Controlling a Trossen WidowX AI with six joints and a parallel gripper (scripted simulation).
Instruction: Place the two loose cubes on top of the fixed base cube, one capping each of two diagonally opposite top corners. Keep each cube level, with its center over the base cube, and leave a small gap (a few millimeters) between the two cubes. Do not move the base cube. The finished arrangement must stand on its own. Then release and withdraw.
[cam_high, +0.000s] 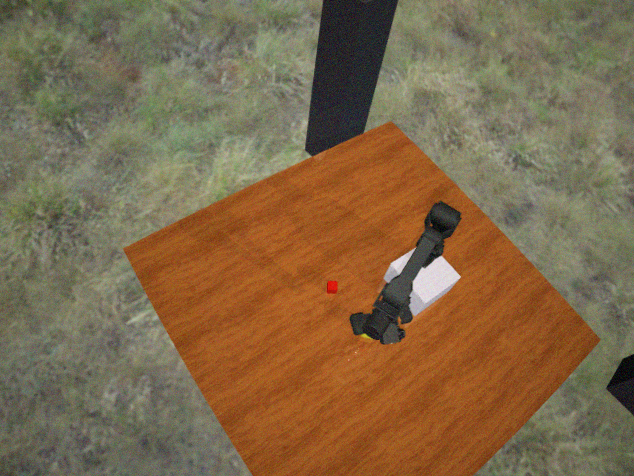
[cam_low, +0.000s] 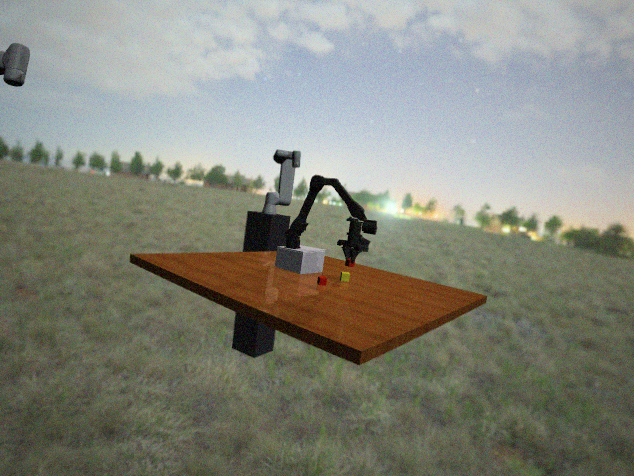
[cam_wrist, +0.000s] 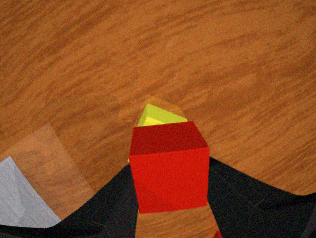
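Right now the yellow cube is 70 mm below my gripper tip, 10 mm to the right of it and 10 mm behind it. Also, from my gripper tip: red cube: right at my gripper tip.
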